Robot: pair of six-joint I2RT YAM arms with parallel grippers.
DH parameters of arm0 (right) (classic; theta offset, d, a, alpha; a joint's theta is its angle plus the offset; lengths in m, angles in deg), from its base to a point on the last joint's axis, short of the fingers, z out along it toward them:
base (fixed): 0 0 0 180
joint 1: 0 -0.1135 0.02 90
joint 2: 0 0 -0.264 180
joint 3: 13.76 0 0.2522 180
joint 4: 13.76 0 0.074 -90
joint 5: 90 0 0 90
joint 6: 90 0.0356 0 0
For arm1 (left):
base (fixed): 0 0 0 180
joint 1: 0 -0.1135 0.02 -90
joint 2: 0 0 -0.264 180
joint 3: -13.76 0 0.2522 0
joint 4: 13.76 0 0.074 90
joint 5: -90 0 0 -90
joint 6: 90 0.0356 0 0
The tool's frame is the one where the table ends.
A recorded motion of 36 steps. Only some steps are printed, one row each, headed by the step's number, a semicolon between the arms.
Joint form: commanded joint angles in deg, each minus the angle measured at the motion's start. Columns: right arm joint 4, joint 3, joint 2, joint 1, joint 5, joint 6; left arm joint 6, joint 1, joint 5, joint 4, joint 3, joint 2.
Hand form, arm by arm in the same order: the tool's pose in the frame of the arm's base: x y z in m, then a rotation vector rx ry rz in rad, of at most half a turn. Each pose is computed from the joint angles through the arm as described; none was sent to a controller.
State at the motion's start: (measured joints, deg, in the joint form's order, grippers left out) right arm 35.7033 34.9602 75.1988 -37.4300 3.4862 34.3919; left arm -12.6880 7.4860 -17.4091 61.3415 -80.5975 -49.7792
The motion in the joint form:
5: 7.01 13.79 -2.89 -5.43 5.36 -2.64; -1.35 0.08 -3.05 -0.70 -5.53 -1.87
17: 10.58 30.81 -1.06 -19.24 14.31 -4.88; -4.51 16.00 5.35 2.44 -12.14 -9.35
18: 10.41 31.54 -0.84 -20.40 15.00 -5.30; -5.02 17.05 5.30 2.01 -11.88 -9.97
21: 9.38 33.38 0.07 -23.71 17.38 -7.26; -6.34 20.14 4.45 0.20 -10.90 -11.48
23: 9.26 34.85 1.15 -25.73 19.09 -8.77; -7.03 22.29 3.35 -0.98 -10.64 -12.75
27: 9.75 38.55 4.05 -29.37 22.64 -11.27; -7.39 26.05 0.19 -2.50 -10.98 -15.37
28: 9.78 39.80 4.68 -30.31 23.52 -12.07; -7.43 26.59 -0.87 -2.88 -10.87 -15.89
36: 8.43 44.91 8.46 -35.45 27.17 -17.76; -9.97 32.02 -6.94 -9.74 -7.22 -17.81
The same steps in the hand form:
5: 0.1740 0.1540 0.2221 -0.2188 2.7062 0.1786; 0.1178 -0.0282 0.4613 0.1135 2.0450 -0.5984
17: 0.1527 0.2124 0.3031 -0.4610 2.4343 0.2557; 0.1341 -0.0664 0.4710 0.2481 2.1370 -0.6422
18: 0.1496 0.2167 0.3065 -0.4842 2.4144 0.2596; 0.1372 -0.0709 0.4690 0.2589 2.1474 -0.6572
21: 0.1411 0.2297 0.3143 -0.5587 2.3493 0.2592; 0.1446 -0.0847 0.4637 0.3026 2.1661 -0.7136
23: 0.1361 0.2387 0.3181 -0.6103 2.3130 0.2426; 0.1490 -0.0952 0.4611 0.3434 2.1760 -0.7597
27: 0.1274 0.2575 0.3255 -0.6949 2.2495 0.1988; 0.1550 -0.1153 0.4579 0.4451 2.1904 -0.8531
28: 0.1248 0.2623 0.3296 -0.7146 2.2265 0.1948; 0.1564 -0.1193 0.4565 0.4667 2.1947 -0.8768
36: 0.1084 0.2903 0.3419 -0.8539 2.1023 0.1719; 0.1599 -0.1509 0.4431 0.5981 2.1818 -1.0660

